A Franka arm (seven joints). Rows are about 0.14 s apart.
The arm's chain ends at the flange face. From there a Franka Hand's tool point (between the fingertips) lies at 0.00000 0.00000 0.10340 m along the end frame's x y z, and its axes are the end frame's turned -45 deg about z.
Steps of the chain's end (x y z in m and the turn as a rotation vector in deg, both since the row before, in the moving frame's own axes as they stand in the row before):
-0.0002, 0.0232, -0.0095, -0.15, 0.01, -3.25
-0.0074, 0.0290, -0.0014, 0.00, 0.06, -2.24
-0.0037, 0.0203, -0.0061, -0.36, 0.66, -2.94
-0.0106, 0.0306, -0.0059, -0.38, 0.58, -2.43
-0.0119, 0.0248, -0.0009, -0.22, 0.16, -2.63
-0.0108, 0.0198, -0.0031, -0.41, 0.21, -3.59
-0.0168, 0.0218, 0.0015, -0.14, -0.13, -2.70
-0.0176, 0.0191, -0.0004, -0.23, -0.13, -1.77
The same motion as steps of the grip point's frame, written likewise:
-0.0167, 0.0165, -0.0095, -0.11, -0.10, -3.25
-0.0257, 0.0153, -0.0014, -0.04, 0.04, -2.24
-0.0166, 0.0130, -0.0061, -0.72, 0.21, -2.94
-0.0289, 0.0154, -0.0059, -0.68, 0.14, -2.43
-0.0260, 0.0096, -0.0009, -0.27, -0.04, -2.63
-0.0219, 0.0072, -0.0031, -0.44, -0.14, -3.59
-0.0276, 0.0036, 0.0015, -0.01, -0.19, -2.70
-0.0264, 0.0012, -0.0004, -0.07, -0.25, -1.77

